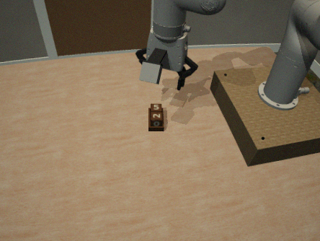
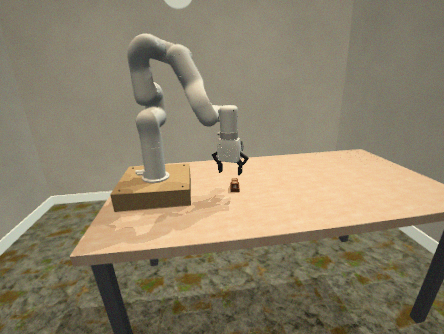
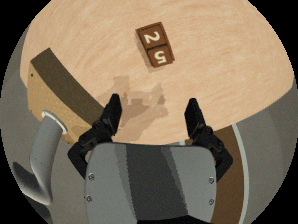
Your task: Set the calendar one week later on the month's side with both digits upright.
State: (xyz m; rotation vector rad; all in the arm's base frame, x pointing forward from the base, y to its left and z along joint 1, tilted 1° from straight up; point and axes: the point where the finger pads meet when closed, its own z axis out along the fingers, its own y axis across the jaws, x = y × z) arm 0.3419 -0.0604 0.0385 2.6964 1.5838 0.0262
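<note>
Now: hand 90 mm above the cube, 70 mm to the right of it and 30 mm short of it. The rest, counted from my hand: brown tray 100 mm below, 50 mm to the left, 30 mm ahead.
</note>
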